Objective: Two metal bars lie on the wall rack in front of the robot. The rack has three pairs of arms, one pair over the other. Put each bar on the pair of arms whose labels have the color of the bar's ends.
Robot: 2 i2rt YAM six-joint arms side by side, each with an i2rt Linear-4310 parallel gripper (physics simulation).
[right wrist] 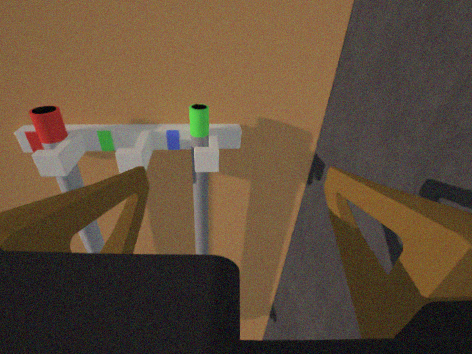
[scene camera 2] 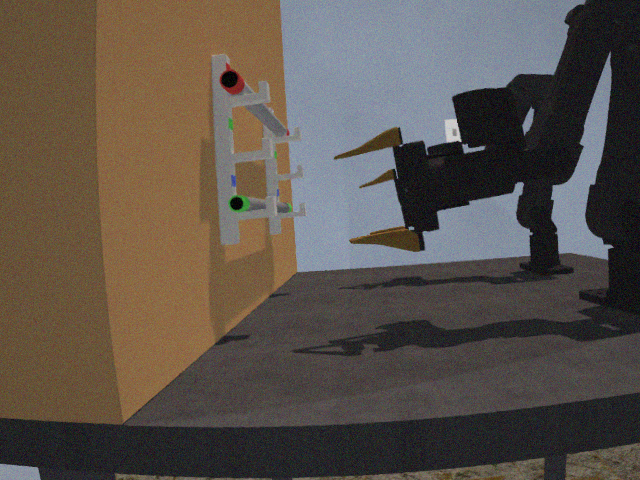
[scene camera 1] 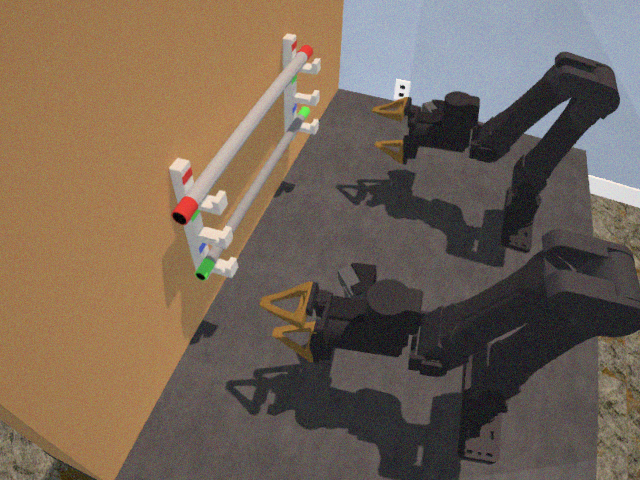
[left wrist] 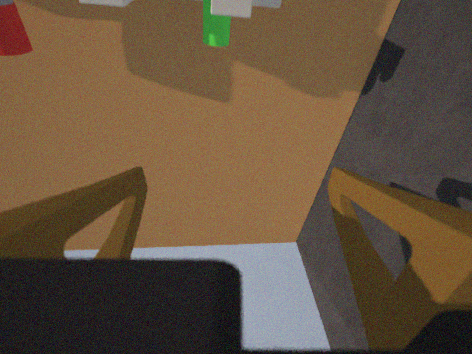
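The red-ended bar lies on the rack's top pair of arms, beside the red labels. The thinner green-ended bar lies on the bottom pair, beside the blue labels. The middle pair, labelled green, is bare. The white rack is on the wall. My left gripper is open and empty, out from the rack's near end. My right gripper is open and empty, away from the rack's far end. Both are turned so their fingers stand one above the other.
The orange-brown wall stands behind the rack and meets the dark table. A white outlet is on the blue wall. Both black arms reach from the right in both scene views, and their shadows fall on the table.
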